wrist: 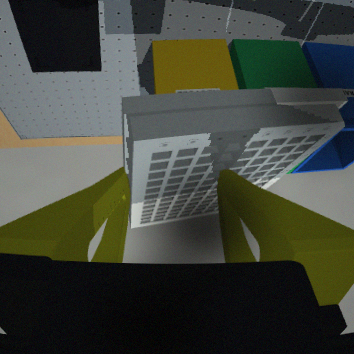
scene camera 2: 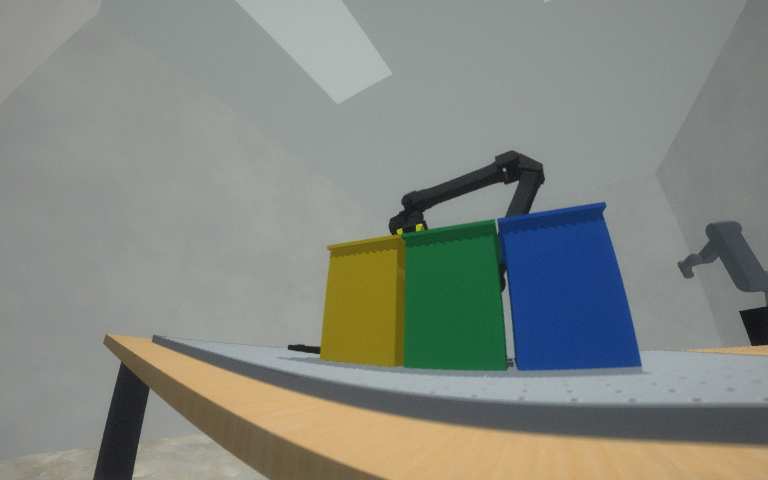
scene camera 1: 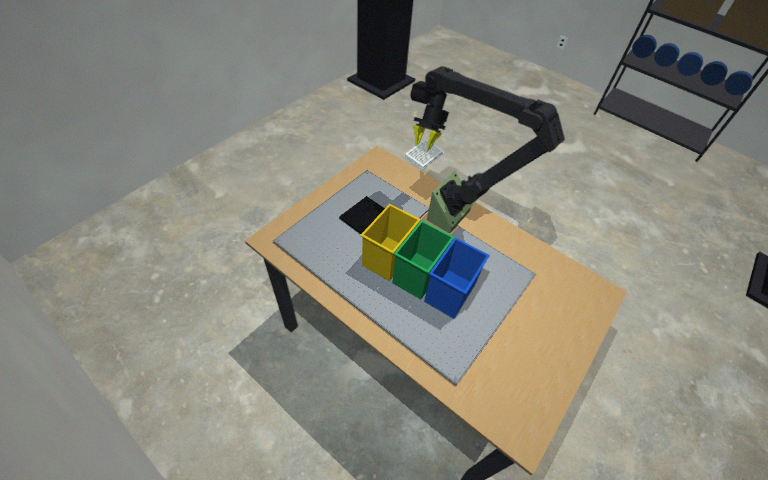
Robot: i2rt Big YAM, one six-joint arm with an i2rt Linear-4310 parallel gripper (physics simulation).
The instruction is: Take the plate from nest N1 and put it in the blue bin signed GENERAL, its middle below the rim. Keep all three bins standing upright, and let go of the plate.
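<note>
My gripper is shut on the white gridded plate and holds it high, behind the bins and near the back table edge in scene view 1. In scene view 2, bits of the yellow fingers show above the bin rims; the plate does not show. The blue bin stands upright at the right end of the row. The green bin and yellow bin also stand upright. No GENERAL sign or N1 label is readable.
A black flat pad lies left of the yellow bin. The bins stand on a grey perforated board on the wooden table. The arm's green base bracket stands behind the bins.
</note>
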